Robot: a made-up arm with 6 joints. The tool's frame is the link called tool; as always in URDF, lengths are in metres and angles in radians.
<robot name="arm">
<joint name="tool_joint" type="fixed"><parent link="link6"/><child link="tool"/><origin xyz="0 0 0" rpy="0 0 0"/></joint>
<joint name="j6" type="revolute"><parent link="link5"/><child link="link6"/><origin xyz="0 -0.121 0" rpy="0 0 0"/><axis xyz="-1 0 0"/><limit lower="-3.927" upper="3.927"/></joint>
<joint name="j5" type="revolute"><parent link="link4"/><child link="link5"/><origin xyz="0.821 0 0" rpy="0 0 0"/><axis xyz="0 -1 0"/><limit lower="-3.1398" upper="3.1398"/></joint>
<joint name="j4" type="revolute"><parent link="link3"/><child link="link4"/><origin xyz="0 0 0" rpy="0 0 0"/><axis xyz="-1 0 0"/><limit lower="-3.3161" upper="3.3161"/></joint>
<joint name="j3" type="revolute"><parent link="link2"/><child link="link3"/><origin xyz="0 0 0.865" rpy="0 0 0"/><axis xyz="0 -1 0"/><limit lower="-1.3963" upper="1.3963"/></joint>
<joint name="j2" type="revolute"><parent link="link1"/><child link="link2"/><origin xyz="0 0 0" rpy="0 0 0"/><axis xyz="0 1 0"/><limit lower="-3.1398" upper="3.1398"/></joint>
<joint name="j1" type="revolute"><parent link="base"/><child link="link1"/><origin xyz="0 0 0.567" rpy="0 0 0"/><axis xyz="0 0 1"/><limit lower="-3.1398" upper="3.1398"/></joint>
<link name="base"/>
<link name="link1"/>
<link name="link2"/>
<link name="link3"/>
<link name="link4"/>
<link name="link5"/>
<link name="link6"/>
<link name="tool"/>
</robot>
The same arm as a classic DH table. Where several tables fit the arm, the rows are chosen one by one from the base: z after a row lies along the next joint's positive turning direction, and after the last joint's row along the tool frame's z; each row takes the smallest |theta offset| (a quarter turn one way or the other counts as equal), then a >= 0, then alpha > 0; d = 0 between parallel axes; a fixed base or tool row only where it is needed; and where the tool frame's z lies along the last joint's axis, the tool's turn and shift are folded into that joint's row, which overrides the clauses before.
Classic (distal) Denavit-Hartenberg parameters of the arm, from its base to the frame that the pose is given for. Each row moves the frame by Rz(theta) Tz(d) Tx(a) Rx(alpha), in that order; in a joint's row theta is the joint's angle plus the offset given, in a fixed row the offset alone. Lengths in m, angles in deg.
j1: d 0.567, theta0 0, a 0, alpha -90
j2: d 0, theta0 -90, a 0.865, alpha 180
j3: d 0, theta0 0, a 0, alpha -90
j4: d -0.821, theta0 0, a 0, alpha 90
j5: d 0.121, theta0 0, a 0, alpha -90
j6: d 0, theta0 90, a 0, alpha 90
tool (fixed): d 0, theta0 -90, a 0, alpha 0
Joint limits (deg, base to tool): -179.9..179.9 -179.9..179.9 -80..80 -190..190 -179.9..179.9 -225..225

